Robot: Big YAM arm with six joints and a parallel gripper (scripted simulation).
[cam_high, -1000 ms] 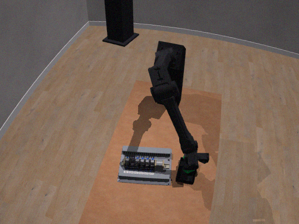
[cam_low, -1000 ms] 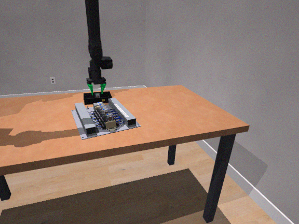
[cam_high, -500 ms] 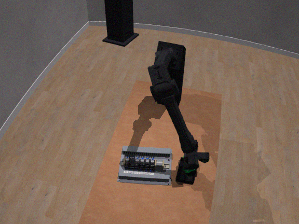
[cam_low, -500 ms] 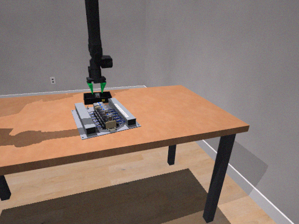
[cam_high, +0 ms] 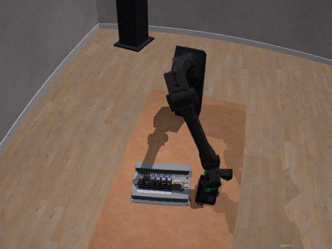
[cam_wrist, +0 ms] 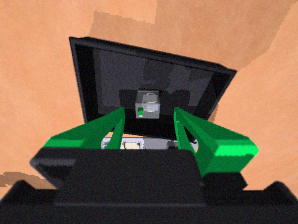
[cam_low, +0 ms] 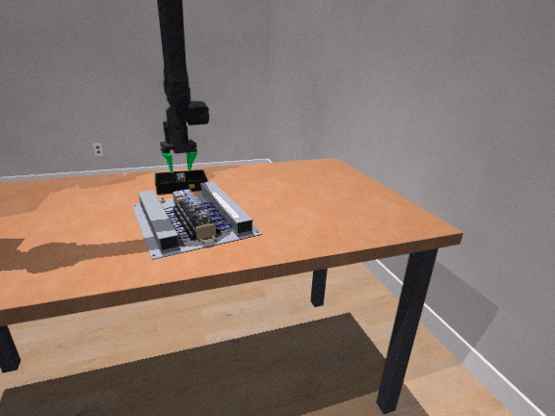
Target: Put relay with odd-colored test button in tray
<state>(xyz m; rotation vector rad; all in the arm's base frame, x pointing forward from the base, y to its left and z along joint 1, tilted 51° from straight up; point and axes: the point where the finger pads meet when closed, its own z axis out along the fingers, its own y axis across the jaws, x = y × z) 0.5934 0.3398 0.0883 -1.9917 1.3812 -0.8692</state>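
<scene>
The grey relay lies 30 mm below my hand. The rest, counted from my hand: black tray 40 mm below.
</scene>
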